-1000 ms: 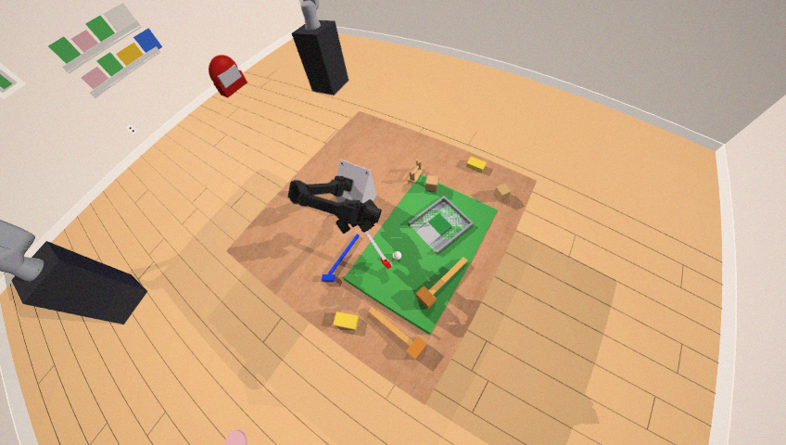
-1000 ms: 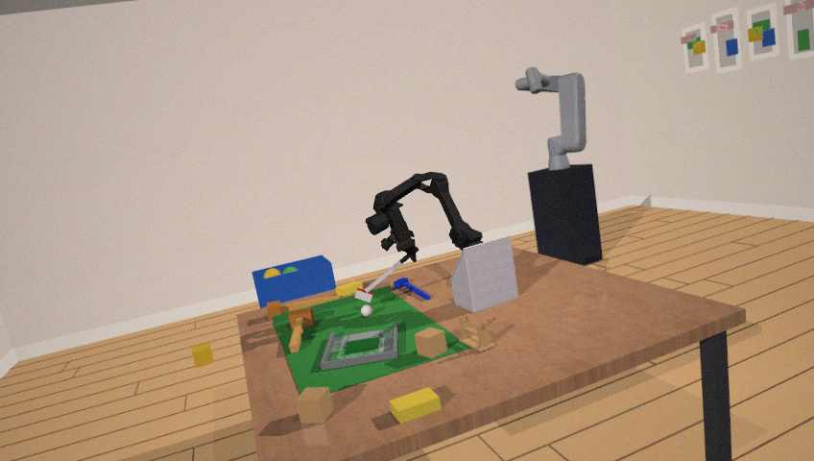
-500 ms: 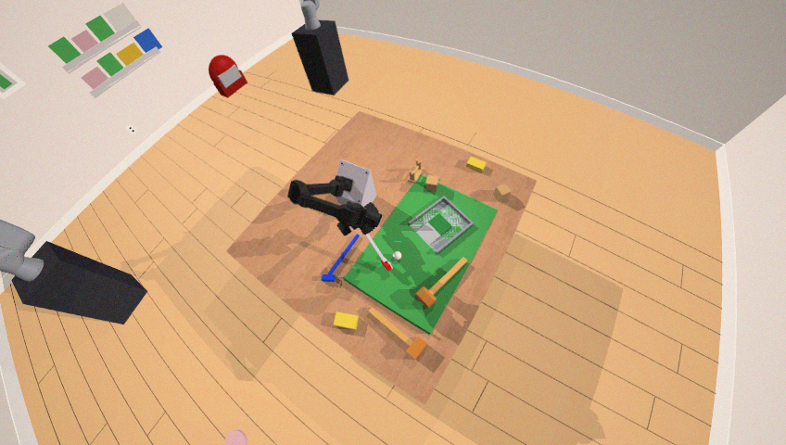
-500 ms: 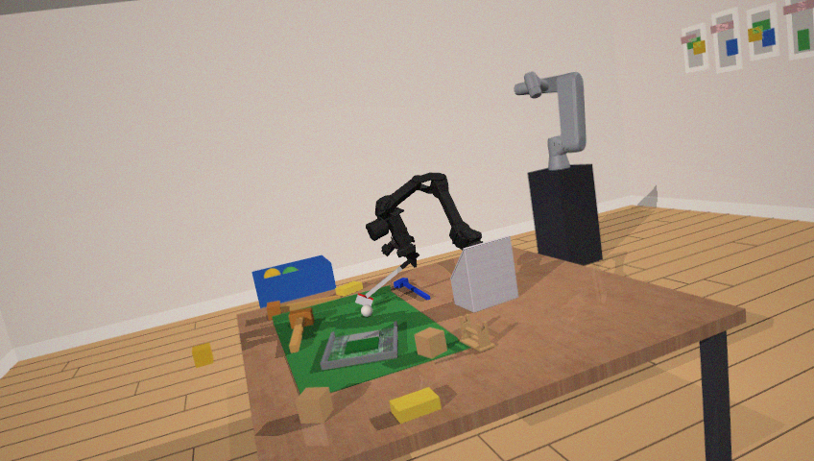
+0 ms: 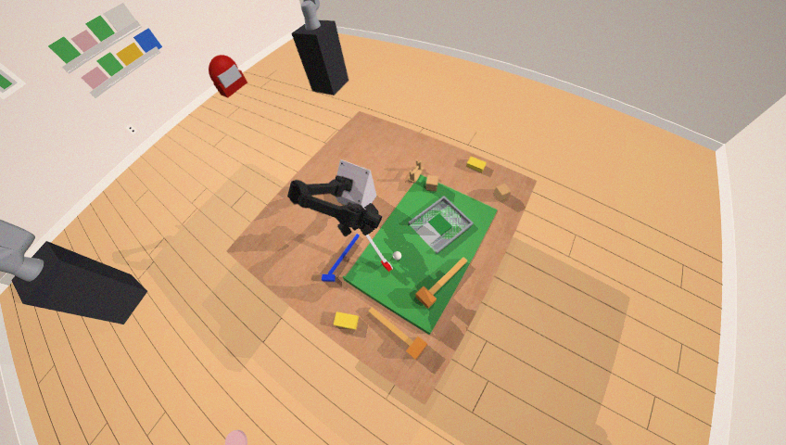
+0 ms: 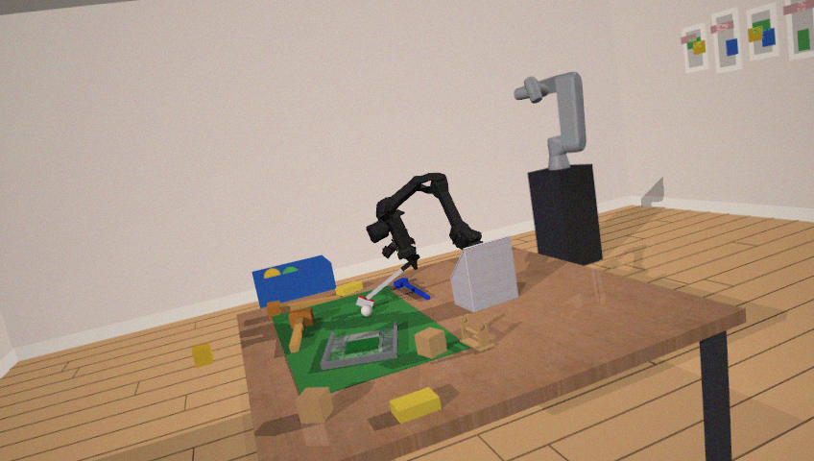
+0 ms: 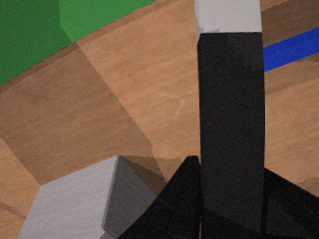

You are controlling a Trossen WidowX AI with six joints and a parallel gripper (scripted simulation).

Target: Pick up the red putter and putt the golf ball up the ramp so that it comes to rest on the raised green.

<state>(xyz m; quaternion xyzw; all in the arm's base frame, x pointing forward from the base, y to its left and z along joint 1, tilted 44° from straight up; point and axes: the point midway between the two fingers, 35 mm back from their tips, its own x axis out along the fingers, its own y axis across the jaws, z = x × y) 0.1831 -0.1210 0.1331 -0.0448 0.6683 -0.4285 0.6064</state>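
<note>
Right now the red putter is 10 cm ahead of my gripper tip, 5 cm to the right of it and 3 cm below it. Round my gripper tip: green mat: 30 cm ahead, 9 cm to the left, 13 cm below; then white golf ball: 21 cm ahead, 3 cm to the right, 11 cm below; then blue putter: 4 cm behind, 16 cm to the right, 12 cm below.
</note>
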